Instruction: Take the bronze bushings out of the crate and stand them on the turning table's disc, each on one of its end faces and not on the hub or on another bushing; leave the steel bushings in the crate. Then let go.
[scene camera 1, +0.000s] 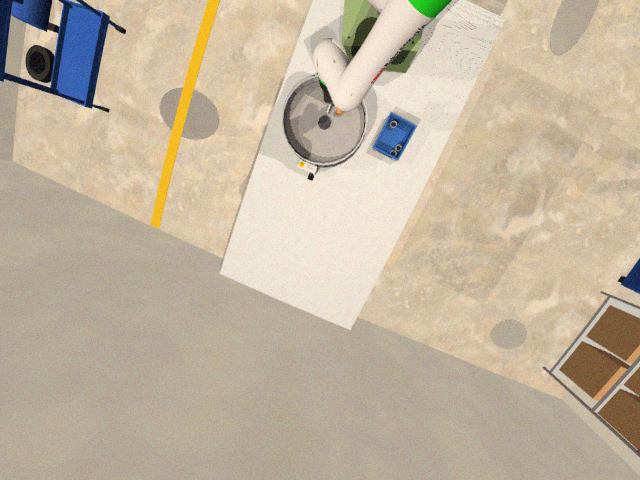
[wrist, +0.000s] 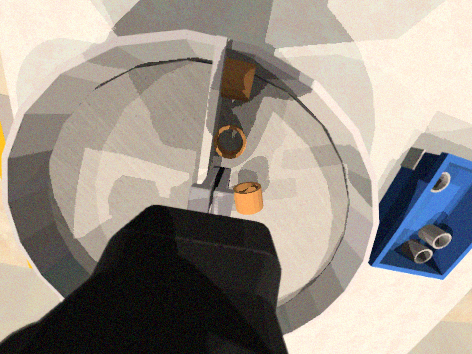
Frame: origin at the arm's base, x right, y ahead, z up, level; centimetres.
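Seen in the pictures: gripper, fingertip midpoint: (wrist: 221, 178).
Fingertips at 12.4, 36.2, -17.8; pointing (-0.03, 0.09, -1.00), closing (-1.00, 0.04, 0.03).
Note:
A point is followed by its place in that frame, as x, y, z.
My gripper (scene camera 1: 329, 107) @[12.4, 36.2, -17.8] (wrist: 221, 178) @[12.4, 36.2, -17.8] is shut and empty, low over the turning table's disc (scene camera 1: 336, 145) @[5.4, 54.7, -22.1] (wrist: 300, 240) @[0.5, 45.8, -22.1]. A bronze bushing (scene camera 1: 339, 111) @[9.0, 39.7, -19.0] (wrist: 248, 199) @[9.3, 38.6, -18.9] is just right of the fingers, showing its side and one open end; whether it stands or lies is unclear. A second bronze bushing (wrist: 230, 141), beyond the fingertips, shows its round open end to the wrist camera. A third bronze bushing (wrist: 238, 79) @[11.8, 27.7, -19.0] is in shadow near the rim, its side showing. Steel bushings (scene camera 1: 393, 124) (wrist: 435, 236) are in the blue crate (scene camera 1: 407, 140) @[-27.7, 40.9, -22.9] (wrist: 407, 270) @[-19.0, 50.1, -22.4]. The hub (scene camera 1: 324, 121) @[14.9, 45.7, -21.3] is hidden in the wrist view.
A raised rim (scene camera 1: 364, 129) @[-5.4, 43.9, -18.8] (wrist: 362, 160) @[-0.7, 32.9, -18.3] surrounds the disc. A thin upright bar (wrist: 212, 105) @[13.7, 30.0, -18.2] runs inward from the rim, left of the bronze bushings. The crate stands right of the turning table. A green surface (scene camera 1: 408, 63) @[-14.5, 9.7, -18.9] lies under the arm at the back.

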